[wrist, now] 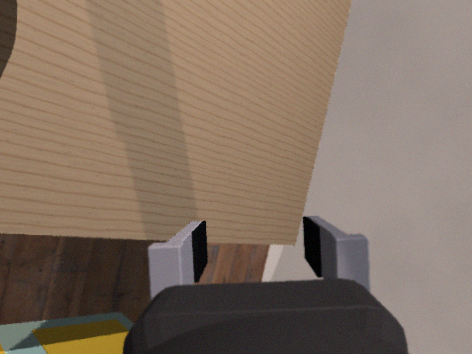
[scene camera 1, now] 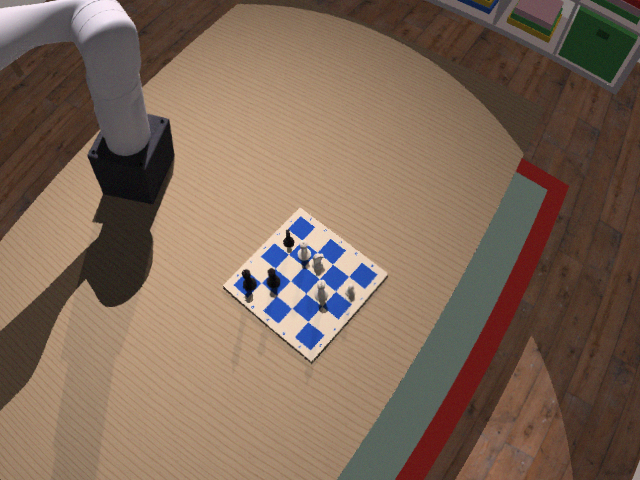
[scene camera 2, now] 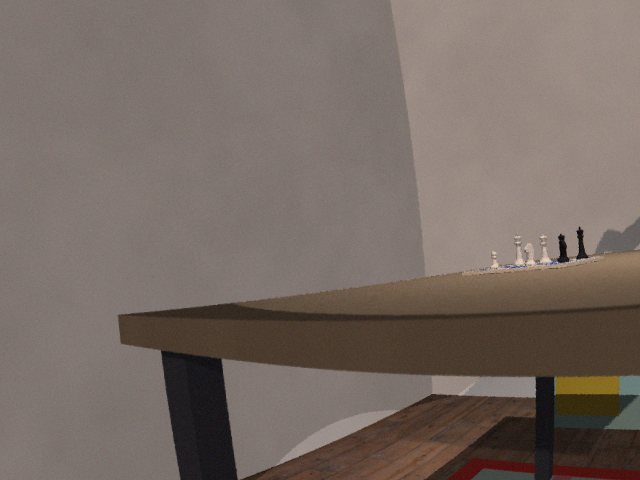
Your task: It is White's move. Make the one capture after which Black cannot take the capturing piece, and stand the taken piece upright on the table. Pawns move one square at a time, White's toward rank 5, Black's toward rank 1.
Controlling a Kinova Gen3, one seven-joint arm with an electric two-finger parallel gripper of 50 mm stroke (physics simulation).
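Frame: origin at the arm's base, x back, y right, z up, level; millimetres.
Seen in the pictures: gripper, fingertip midpoint: (wrist: 255, 239); arm's base at its link origin: (scene camera 1: 128, 136).
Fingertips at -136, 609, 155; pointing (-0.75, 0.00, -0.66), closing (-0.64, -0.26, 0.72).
Observation:
Offsets run from my fingertips to a thing's top centre, as dx, dy, dz.
The blue-and-cream board {-288, -589, -293} (scene camera 1: 310, 336) (scene camera 2: 474, 272) lies on the table. On it stand a small white pawn {-370, -613, -261} (scene camera 1: 351, 292) (scene camera 2: 494, 260), a white knight {-290, -629, -253} (scene camera 1: 317, 262) (scene camera 2: 529, 255) and two taller white pieces, one {-259, -632, -240} (scene camera 1: 303, 251) beside the knight, the other {-328, -581, -229} (scene camera 1: 321, 292) nearer the pawn. A small black piece {-219, -639, -253} (scene camera 1: 288, 240) stands near the crowned white piece beside the knight. Two larger black pieces, one {-206, -527, -229} (scene camera 1: 248, 280) near the left corner and one {-241, -555, -240} (scene camera 1: 272, 279) beside it, are upright. My gripper (wrist: 255, 239) is open and empty, above the table's edge; the board does not show in the wrist view.
The arm's black base (scene camera 1: 131, 173) stands on the table (scene camera 1: 170, 330) (scene camera 2: 361, 343) (wrist: 240, 125), left of the board in scene camera 1. A wall (wrist: 410, 150) rises beyond the table's edge. A shelf unit with a green bin (scene camera 1: 594, 49) is at the upper right.

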